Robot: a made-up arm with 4 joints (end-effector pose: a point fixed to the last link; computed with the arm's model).
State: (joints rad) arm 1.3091 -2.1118 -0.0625 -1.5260
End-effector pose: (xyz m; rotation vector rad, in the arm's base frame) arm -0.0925 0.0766 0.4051 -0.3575 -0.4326 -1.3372
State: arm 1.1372 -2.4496 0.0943 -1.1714
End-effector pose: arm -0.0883 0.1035 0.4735 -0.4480 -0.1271 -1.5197
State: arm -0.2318 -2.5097 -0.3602 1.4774
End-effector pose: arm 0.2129 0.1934 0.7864 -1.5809 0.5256 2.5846
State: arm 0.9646 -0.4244 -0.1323 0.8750
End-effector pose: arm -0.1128 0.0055 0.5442 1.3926 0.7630 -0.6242
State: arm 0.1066 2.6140 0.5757 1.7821
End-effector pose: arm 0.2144 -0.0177 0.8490 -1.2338 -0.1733 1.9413
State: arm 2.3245 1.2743 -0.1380 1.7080
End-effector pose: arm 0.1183 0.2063 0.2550 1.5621 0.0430 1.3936
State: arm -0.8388 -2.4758 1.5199 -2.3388
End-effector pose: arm 0.2109 -0.0209 0.9891 -1.1790 -1.2389 1.4039
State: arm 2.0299 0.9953 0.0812 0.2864
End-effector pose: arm 0.1382 0.3017 0.3656 2.2707 -0.9995 0.7051
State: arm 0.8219 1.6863 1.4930 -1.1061
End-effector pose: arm -0.0450 0.1428 0.6544 -0.7322 0.8410 -1.8204
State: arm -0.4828 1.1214 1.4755 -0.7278
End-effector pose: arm 0.1309 0.1885 0.6183 0.8861 0.2519 2.7193
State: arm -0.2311 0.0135 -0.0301 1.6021
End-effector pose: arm -0.0571 -0.0259 0.8692 0.0359 1.0421 -0.6879
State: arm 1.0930 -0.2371 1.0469 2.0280
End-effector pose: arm 0.0301 -0.1701 0.6301 0.2677 1.1942 0.2235
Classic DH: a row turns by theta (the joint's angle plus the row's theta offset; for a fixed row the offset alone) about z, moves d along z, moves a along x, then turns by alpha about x. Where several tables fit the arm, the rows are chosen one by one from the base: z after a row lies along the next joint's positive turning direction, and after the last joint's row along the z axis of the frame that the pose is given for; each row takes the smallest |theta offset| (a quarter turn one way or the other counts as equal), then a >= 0, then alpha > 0; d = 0 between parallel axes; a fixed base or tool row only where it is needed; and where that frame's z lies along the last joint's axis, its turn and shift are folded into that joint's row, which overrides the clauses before.
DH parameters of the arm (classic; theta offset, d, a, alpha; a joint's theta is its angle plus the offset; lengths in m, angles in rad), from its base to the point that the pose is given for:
base (fixed): 1.5708 0.6222 0.1454 1.5708
joint 1: 0.028 0.0896 -0.14 -1.5411
joint 2: 0.2558 0.0205 0.0302 -0.4952
joint 3: 1.4669 0.0523 -0.0465 1.8439
joint 4: 0.0035 -0.1852 0.1581 -2.1313
tool (fixed): 2.9261 -0.1228 0 0

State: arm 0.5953 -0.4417 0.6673 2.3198
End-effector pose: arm 0.0659 -0.1254 0.7994 0.1344 1.8045 -0.4156
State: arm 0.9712 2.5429 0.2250 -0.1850
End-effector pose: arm 0.1725 0.1722 0.5672 -1.0860 1.0876 -2.6378
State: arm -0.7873 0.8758 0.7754 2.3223
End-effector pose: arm 0.0579 0.2378 0.9519 -1.8861 1.0393 -0.2411
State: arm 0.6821 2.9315 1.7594 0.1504
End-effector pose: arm -0.0360 0.0317 0.6589 0.4000 0.9049 -1.5435
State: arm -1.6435 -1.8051 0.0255 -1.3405
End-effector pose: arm -0.0493 0.1524 0.8925 -2.1676 -1.9291 0.6202
